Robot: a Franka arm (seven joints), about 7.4 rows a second.
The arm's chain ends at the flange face. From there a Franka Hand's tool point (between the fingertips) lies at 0.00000 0.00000 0.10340 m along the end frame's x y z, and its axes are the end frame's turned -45 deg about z.
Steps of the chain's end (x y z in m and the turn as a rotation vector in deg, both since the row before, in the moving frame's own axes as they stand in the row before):
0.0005, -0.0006, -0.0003, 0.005, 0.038, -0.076
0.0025, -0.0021, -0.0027, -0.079, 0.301, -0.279
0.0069, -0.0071, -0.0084, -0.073, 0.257, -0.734
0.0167, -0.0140, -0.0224, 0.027, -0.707, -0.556
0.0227, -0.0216, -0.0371, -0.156, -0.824, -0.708
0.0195, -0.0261, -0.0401, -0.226, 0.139, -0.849
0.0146, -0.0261, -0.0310, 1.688, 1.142, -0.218
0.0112, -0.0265, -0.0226, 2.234, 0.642, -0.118
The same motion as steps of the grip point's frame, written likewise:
0.0008, 0.0000, -0.0003, -0.023, 0.030, -0.076
0.0035, 0.0008, -0.0027, -0.269, 0.157, -0.279
0.0101, 0.0003, -0.0084, -0.233, 0.130, -0.734
0.0208, 0.0010, -0.0224, 0.519, -0.481, -0.556
0.0301, -0.0001, -0.0371, 0.472, -0.693, -0.708
0.0321, -0.0042, -0.0401, -0.258, -0.062, -0.849
0.0324, -0.0088, -0.0311, 0.386, 2.001, -0.218
0.0303, -0.0129, -0.0227, 1.126, 2.034, -0.118

